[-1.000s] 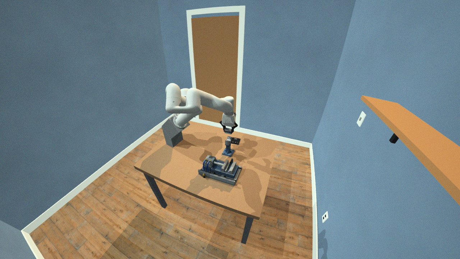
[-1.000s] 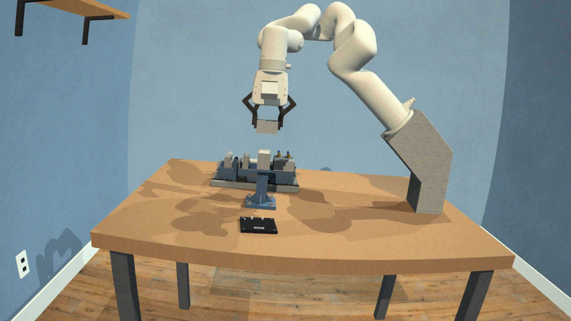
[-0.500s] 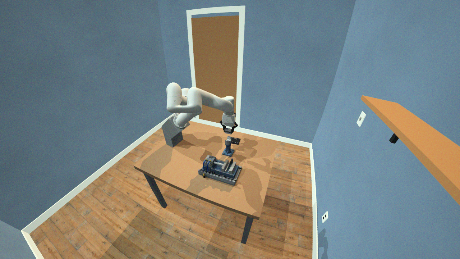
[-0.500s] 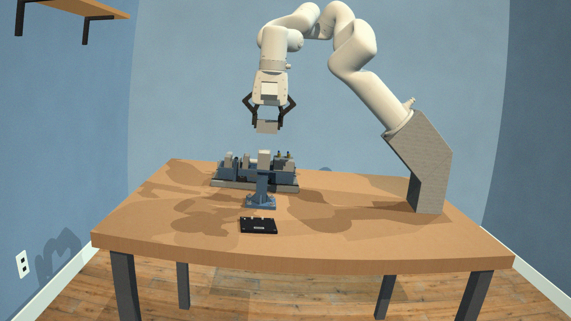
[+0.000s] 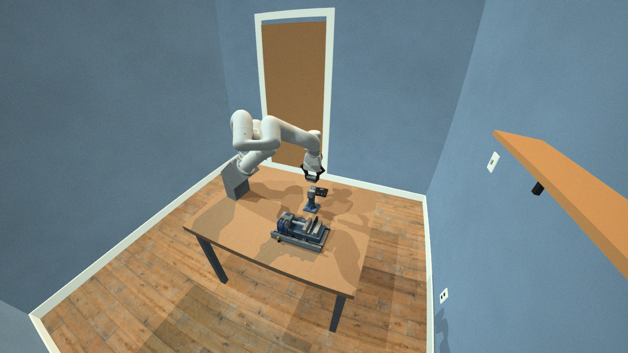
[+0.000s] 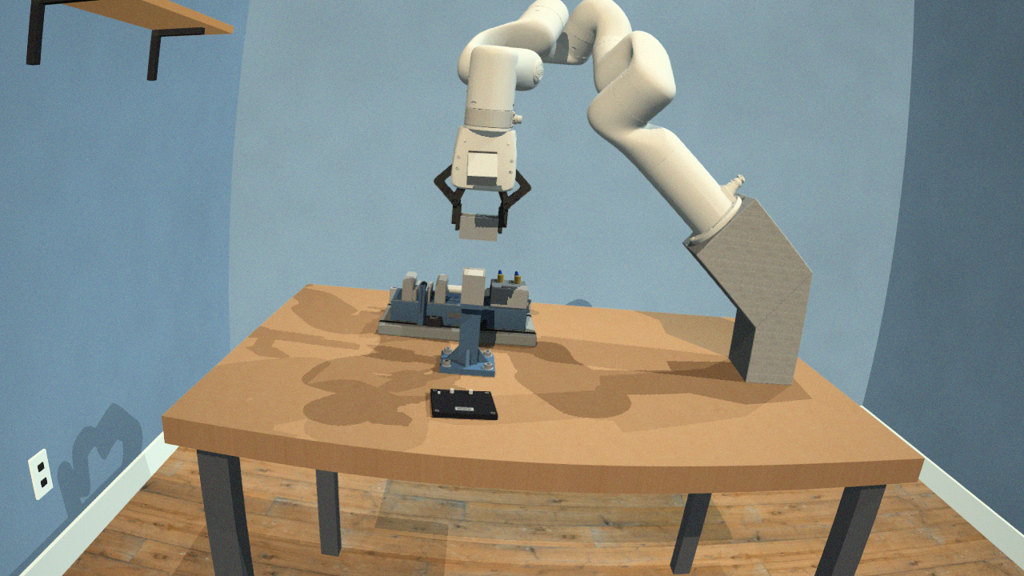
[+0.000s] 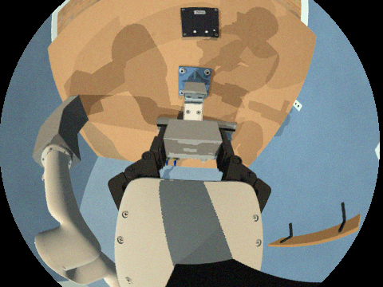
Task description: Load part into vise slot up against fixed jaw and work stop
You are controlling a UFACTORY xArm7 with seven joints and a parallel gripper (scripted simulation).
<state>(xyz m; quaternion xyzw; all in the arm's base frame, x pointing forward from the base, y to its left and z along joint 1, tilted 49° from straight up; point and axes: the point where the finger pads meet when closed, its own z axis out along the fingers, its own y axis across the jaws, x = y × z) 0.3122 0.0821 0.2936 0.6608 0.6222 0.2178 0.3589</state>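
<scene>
My gripper is now 10 mm to the left of the grey block and 10 mm above it. Also, from my hand: white cylinder rod 230 mm to the right, 170 mm below, 10 mm behind; then moving jaw 240 mm to the right, 170 mm below, 40 mm ahead; then work stop 190 mm to the right, 160 mm below, 80 mm ahead.
</scene>
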